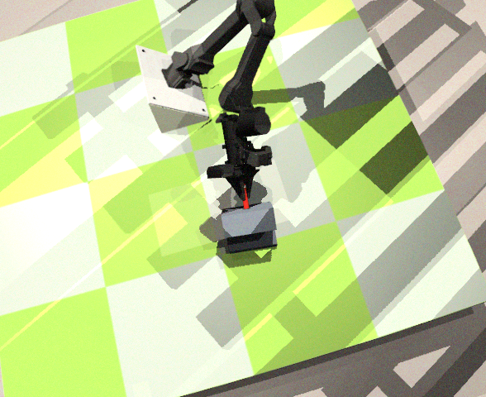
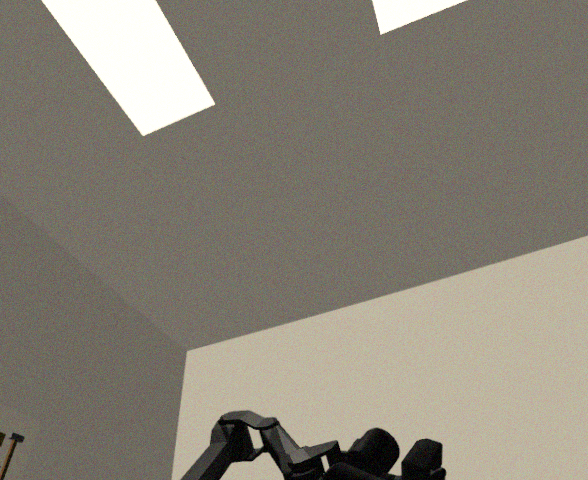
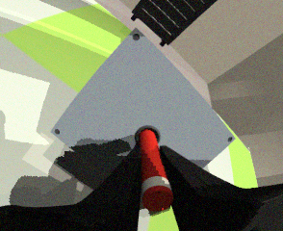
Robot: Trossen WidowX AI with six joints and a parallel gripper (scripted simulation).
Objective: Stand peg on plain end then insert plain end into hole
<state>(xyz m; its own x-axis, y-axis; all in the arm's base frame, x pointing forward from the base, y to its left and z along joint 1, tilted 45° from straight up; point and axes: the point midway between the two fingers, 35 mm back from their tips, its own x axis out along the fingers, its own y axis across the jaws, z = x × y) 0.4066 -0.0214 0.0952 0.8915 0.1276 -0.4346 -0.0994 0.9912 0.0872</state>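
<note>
My gripper tip is now 40 mm short of the grey sloped panel, 10 mm to the left of it and 30 mm above it. From my gripper tip the other things lie so: red peg 10 mm behind, 10 mm above.
</note>
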